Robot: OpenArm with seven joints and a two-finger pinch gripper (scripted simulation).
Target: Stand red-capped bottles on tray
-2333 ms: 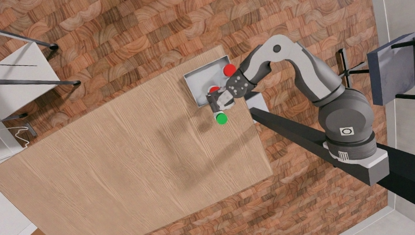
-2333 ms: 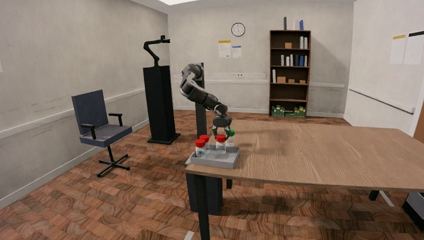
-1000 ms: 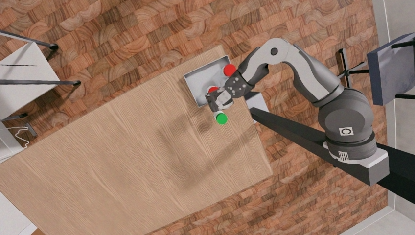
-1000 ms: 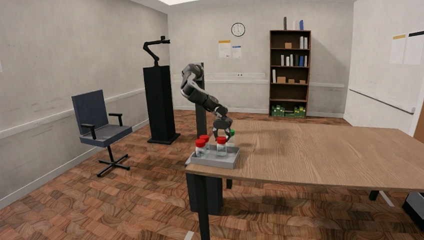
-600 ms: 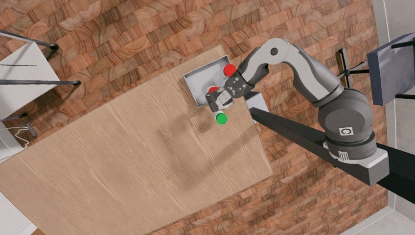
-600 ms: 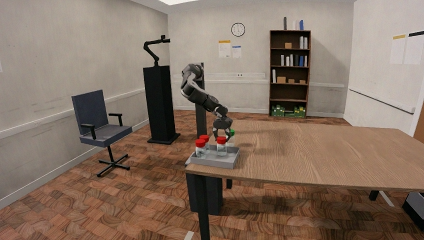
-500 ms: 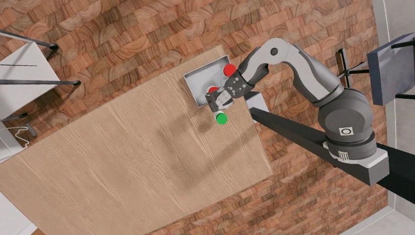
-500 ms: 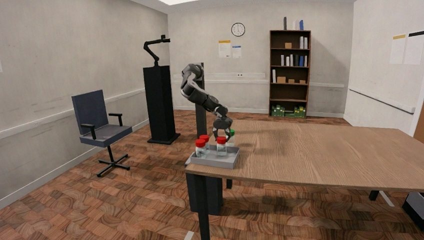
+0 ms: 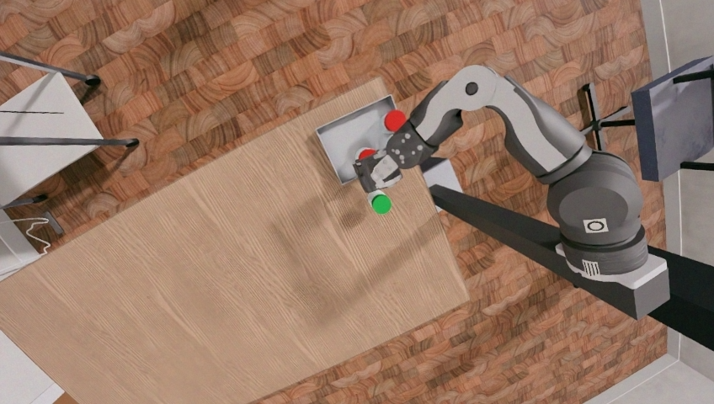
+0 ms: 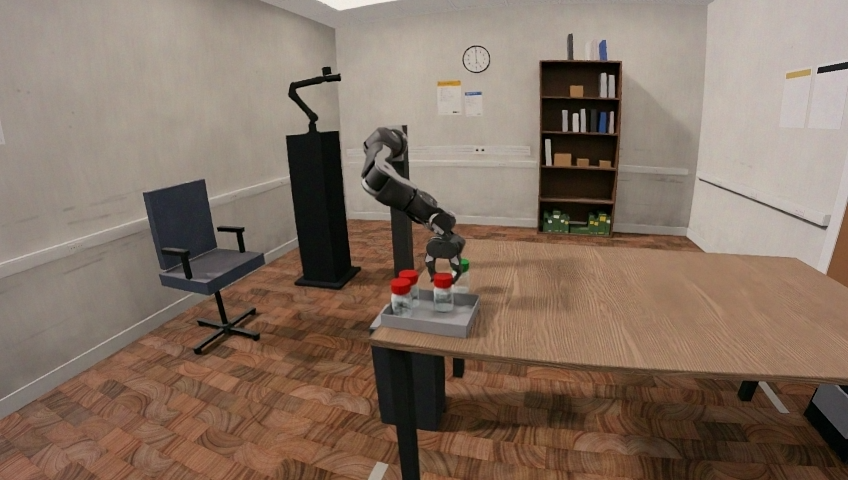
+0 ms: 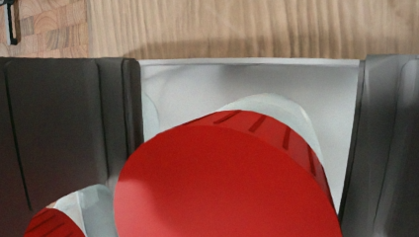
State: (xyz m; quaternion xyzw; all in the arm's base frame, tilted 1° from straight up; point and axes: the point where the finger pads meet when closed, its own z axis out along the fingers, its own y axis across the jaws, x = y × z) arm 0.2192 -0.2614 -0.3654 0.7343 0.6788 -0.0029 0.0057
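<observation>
The grey tray is 8 cm below my hand, 6 cm to the right of it and 2 cm behind it. The rest, counted from my hand: green-capped bottle: 12 cm to the left, 5 cm below, 3 cm ahead.
</observation>
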